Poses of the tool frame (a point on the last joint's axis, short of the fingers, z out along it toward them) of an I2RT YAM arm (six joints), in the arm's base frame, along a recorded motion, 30 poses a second.
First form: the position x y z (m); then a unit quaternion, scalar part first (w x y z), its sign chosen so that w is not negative.
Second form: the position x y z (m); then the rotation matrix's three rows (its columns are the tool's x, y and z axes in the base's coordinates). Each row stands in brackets. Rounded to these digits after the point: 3 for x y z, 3 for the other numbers.
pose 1, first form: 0.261 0.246 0.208 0.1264 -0.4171 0.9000 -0.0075
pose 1, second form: [0.261 0.246 0.208], [[-0.620 -0.749 0.234], [-0.753 0.652 0.092], [-0.221 -0.119 -0.968]]
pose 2, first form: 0.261 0.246 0.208 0.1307 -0.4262 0.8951 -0.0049
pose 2, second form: [0.261 0.246 0.208], [[-0.603 -0.762 0.238], [-0.764 0.637 0.103], [-0.230 -0.120 -0.966]]
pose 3, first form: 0.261 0.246 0.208 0.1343 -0.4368 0.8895 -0.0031
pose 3, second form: [0.261 0.246 0.208], [[-0.582 -0.776 0.242], [-0.778 0.618 0.112], [-0.236 -0.123 -0.964]]
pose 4, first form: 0.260 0.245 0.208 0.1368 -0.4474 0.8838 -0.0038
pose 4, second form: [0.260 0.245 0.208], [[-0.562 -0.790 0.245], [-0.792 0.600 0.116], [-0.238 -0.129 -0.963]]
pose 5, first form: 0.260 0.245 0.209 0.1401 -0.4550 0.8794 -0.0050
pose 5, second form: [0.260 0.245 0.209], [[-0.547 -0.799 0.251], [-0.802 0.586 0.119], [-0.242 -0.136 -0.961]]
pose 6, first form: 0.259 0.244 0.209 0.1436 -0.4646 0.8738 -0.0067
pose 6, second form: [0.259 0.244 0.209], [[-0.527 -0.810 0.257], [-0.814 0.568 0.122], [-0.245 -0.145 -0.959]]
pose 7, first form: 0.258 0.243 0.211 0.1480 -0.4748 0.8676 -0.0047
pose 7, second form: [0.258 0.243 0.211], [[-0.505 -0.822 0.261], [-0.825 0.549 0.132], [-0.252 -0.149 -0.956]]
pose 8, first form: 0.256 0.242 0.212 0.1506 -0.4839 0.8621 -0.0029
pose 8, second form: [0.256 0.242 0.212], [[-0.486 -0.833 0.262], [-0.835 0.532 0.141], [-0.257 -0.151 -0.955]]
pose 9, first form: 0.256 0.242 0.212 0.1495 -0.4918 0.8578 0.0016
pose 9, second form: [0.256 0.242 0.212], [[-0.472 -0.844 0.255], [-0.843 0.516 0.150], [-0.258 -0.144 -0.955]]
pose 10, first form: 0.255 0.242 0.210 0.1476 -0.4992 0.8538 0.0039
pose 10, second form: [0.255 0.242 0.210], [[-0.458 -0.854 0.248], [-0.851 0.502 0.154], [-0.256 -0.141 -0.956]]
